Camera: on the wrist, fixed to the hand. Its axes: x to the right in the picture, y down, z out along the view.
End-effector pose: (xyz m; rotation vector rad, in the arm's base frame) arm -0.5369 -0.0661 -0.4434 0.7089 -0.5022 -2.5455
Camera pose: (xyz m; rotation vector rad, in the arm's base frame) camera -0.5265 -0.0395 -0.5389 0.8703 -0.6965 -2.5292
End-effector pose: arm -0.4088 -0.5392 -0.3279 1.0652 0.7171 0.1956
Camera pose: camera -0.4557 -0.5062 -0.4094 1.2105 0.8265 0.1353
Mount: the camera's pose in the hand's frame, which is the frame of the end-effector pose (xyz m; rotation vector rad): 0.0160 -0.0619 -0.0765 0.1719 0.0663 -0.0420
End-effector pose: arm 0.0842 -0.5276 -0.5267 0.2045 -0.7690 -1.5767
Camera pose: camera 0.0730 -0.5714 -0.6156 0.3986 -0.8533 -1.5359
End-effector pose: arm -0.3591 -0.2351 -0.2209 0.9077 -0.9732 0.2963
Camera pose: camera -0.2690 -0.2163 -0.2592 1.0671 -0.8759 0.3764
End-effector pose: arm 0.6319 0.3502 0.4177 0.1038 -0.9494 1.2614
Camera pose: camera 0.7255 0.3825 0.4057 0.2142 -0.7773 1.2984
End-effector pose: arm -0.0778 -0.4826 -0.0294 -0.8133 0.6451 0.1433
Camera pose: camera -0.0796 -0.5818 -0.0387 -0.6674 0.6924 0.0222
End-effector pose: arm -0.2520 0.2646 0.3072 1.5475 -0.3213 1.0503
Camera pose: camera -0.2327 0.3562 0.2728 1.6608 -0.1552 1.1170
